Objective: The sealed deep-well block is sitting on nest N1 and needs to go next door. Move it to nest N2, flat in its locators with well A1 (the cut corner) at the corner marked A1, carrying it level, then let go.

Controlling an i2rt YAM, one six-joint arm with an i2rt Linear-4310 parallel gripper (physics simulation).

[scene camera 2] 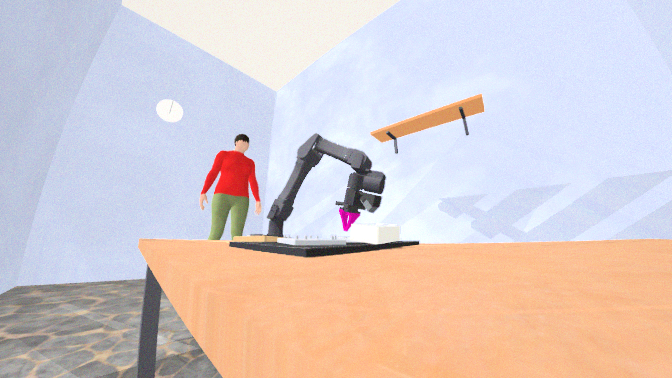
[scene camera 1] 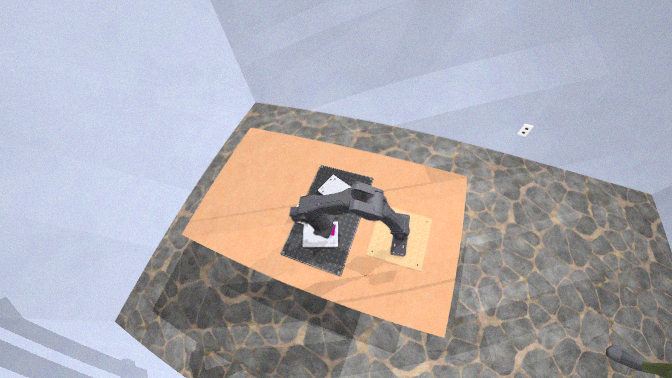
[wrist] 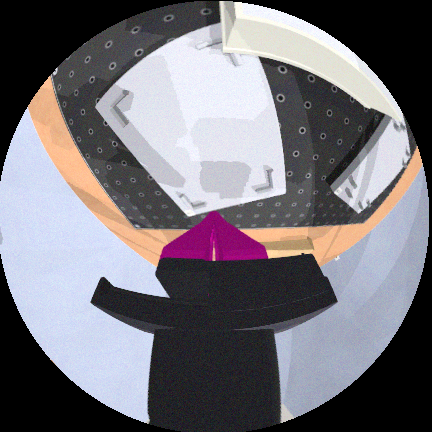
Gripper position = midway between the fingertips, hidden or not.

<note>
My gripper [wrist: 213, 216] is shut and holds nothing. Also in view: a white block [scene camera 2: 374, 233]. I also see a white nest plate [wrist: 202, 122].
The white block also shows in the wrist view [wrist: 239, 35].
</note>
